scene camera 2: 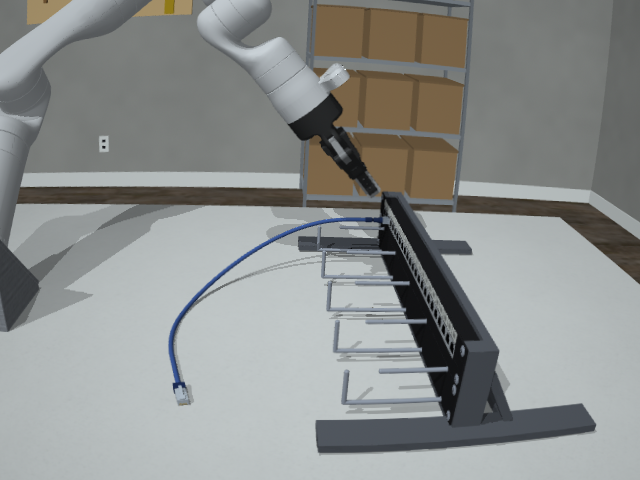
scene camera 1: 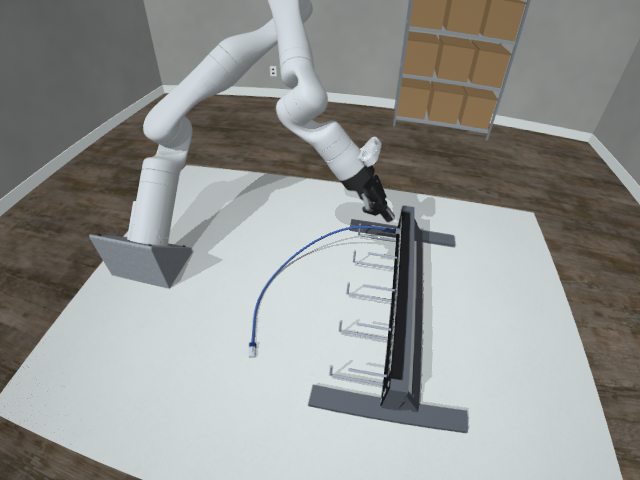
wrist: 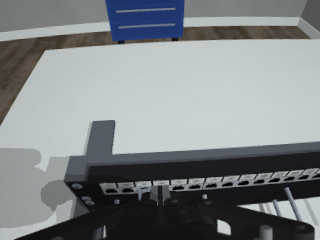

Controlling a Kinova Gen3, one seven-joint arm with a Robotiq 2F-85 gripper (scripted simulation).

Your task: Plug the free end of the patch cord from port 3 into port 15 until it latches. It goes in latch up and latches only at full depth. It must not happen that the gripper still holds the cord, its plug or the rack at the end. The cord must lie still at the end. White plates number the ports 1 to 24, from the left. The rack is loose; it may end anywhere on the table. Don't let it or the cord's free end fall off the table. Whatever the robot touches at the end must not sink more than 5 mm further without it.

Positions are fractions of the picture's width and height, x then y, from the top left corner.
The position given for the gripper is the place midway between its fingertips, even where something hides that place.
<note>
In view: the gripper (scene camera 2: 0.59, 0.40).
The gripper shows as well in scene camera 1 (scene camera 1: 0.61, 0.46) and in the wrist view (wrist: 0.50, 0.82).
</note>
